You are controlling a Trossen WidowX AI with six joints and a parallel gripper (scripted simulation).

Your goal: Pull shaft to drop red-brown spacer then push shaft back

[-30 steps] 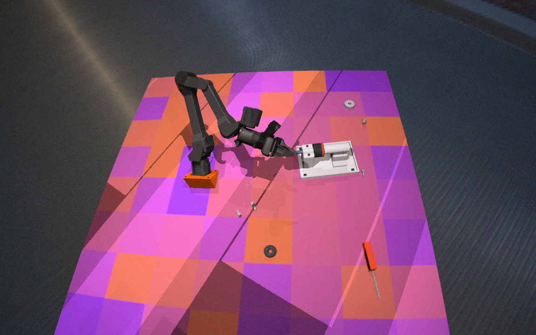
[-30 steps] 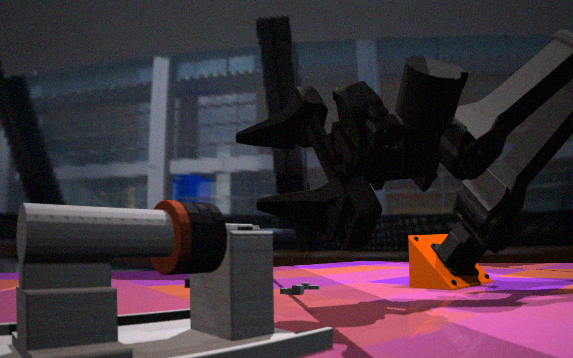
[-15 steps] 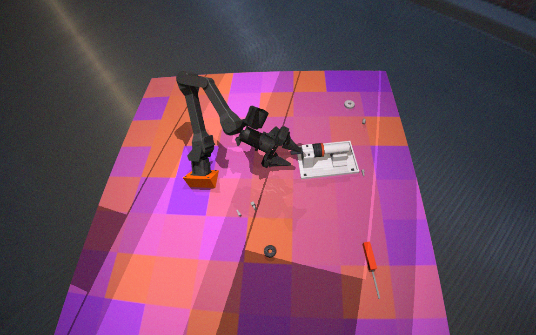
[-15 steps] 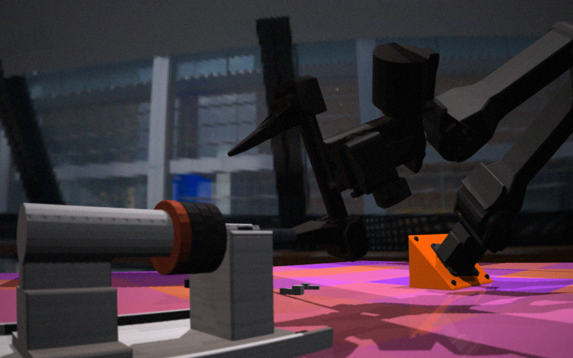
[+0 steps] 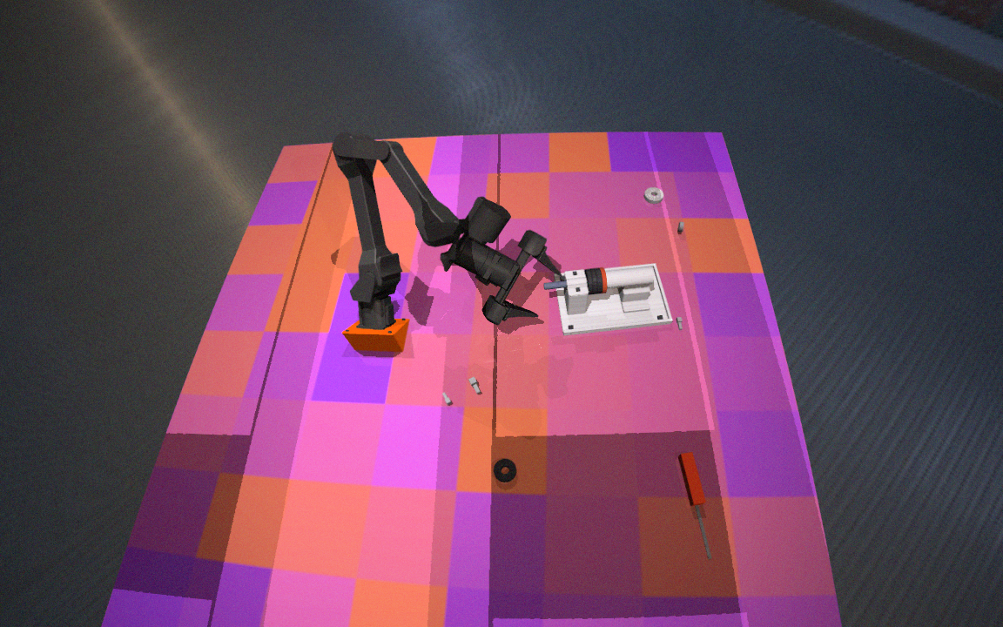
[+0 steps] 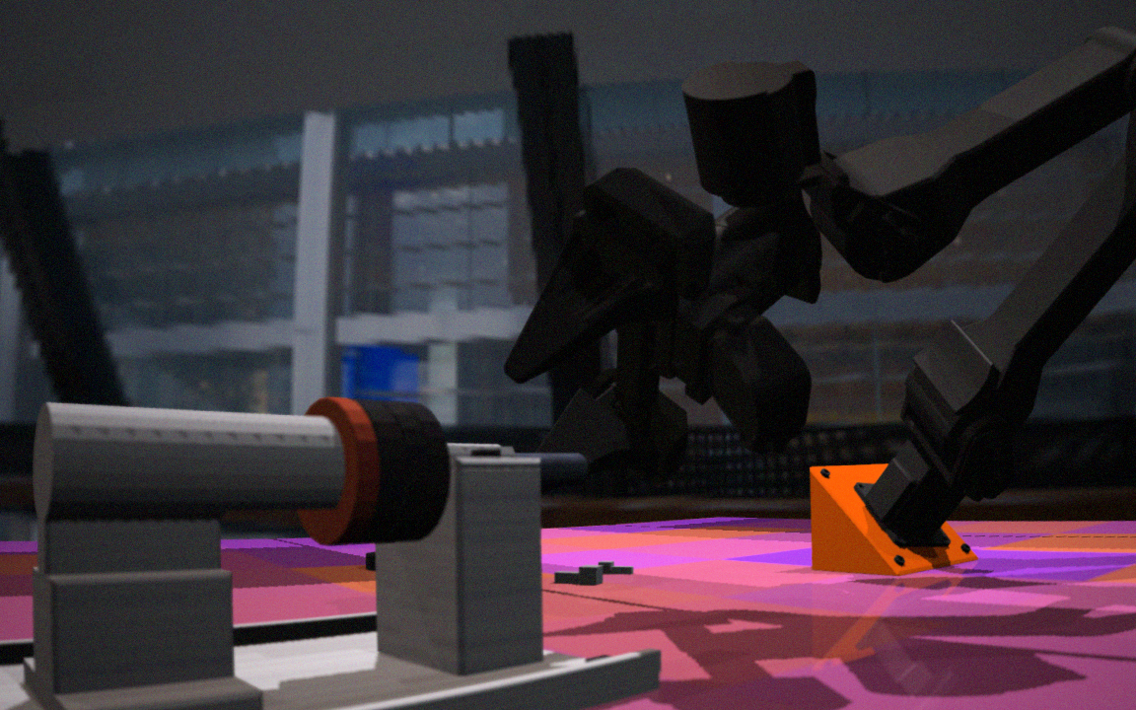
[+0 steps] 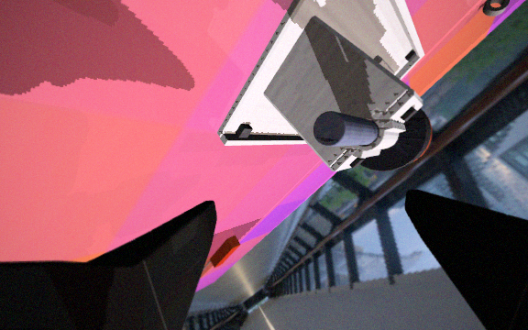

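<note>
My gripper tip is 5 cm short of the blue-grey shaft, 5 cm to the right of it and 1 cm above it. Also, from my gripper tip: red-brown spacer (10 cm ahead, 6 cm to the left, 2 cm below); then black spacer (9 cm ahead, 6 cm to the left, 2 cm below); then grey washer (22 cm ahead, 39 cm to the left, 9 cm below).
</note>
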